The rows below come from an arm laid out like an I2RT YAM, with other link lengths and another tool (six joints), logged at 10 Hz.
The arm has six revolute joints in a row. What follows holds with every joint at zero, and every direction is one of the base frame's. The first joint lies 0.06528 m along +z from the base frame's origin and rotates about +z. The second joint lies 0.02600 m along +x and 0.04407 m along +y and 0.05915 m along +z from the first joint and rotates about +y. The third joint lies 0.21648 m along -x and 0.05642 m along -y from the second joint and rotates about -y. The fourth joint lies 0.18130 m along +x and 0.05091 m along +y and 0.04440 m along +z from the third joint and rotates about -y. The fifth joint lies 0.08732 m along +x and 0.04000 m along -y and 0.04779 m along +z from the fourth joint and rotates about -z. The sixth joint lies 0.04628 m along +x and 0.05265 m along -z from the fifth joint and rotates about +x. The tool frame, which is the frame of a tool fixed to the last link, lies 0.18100 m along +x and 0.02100 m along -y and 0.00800 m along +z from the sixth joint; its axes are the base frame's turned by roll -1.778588, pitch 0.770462 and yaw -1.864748 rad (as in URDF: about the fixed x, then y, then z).
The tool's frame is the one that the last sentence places.
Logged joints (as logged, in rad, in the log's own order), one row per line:
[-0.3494, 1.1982, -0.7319, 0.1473, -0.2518, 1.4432]
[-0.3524, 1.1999, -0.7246, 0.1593, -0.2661, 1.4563]
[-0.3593, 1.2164, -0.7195, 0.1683, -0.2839, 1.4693]
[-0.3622, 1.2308, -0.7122, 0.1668, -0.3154, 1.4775]
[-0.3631, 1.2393, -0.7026, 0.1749, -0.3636, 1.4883]
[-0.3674, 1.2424, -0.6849, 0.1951, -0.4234, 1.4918]
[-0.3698, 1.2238, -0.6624, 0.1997, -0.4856, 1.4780]
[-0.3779, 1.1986, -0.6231, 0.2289, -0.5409, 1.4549]
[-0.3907, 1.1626, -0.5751, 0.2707, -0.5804, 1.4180]
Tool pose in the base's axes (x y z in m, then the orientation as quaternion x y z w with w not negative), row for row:
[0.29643, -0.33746, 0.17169, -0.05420, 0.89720, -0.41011, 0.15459]
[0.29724, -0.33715, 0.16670, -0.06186, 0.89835, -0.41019, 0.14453]
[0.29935, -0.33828, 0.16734, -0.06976, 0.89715, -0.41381, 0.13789]
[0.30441, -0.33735, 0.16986, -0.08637, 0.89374, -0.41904, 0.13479]
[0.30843, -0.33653, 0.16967, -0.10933, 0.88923, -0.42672, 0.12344]
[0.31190, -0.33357, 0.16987, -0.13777, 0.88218, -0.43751, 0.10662]
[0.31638, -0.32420, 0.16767, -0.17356, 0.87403, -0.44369, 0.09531]
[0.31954, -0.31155, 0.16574, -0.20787, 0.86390, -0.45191, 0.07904]
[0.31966, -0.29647, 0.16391, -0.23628, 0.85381, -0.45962, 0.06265]
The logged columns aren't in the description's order. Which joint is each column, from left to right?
Columns, left to right: joint 4, joint 3, joint 1, joint 5, joint 6, joint 2.
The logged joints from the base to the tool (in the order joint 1, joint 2, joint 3, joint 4, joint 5, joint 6), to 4 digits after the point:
[-0.7319, 1.4432, 1.1982, -0.3494, 0.1473, -0.2518]
[-0.7246, 1.4563, 1.1999, -0.3524, 0.1593, -0.2661]
[-0.7195, 1.4693, 1.2164, -0.3593, 0.1683, -0.2839]
[-0.7122, 1.4775, 1.2308, -0.3622, 0.1668, -0.3154]
[-0.7026, 1.4883, 1.2393, -0.3631, 0.1749, -0.3636]
[-0.6849, 1.4918, 1.2424, -0.3674, 0.1951, -0.4234]
[-0.6624, 1.4780, 1.2238, -0.3698, 0.1997, -0.4856]
[-0.6231, 1.4549, 1.1986, -0.3779, 0.2289, -0.5409]
[-0.5751, 1.4180, 1.1626, -0.3907, 0.2707, -0.5804]

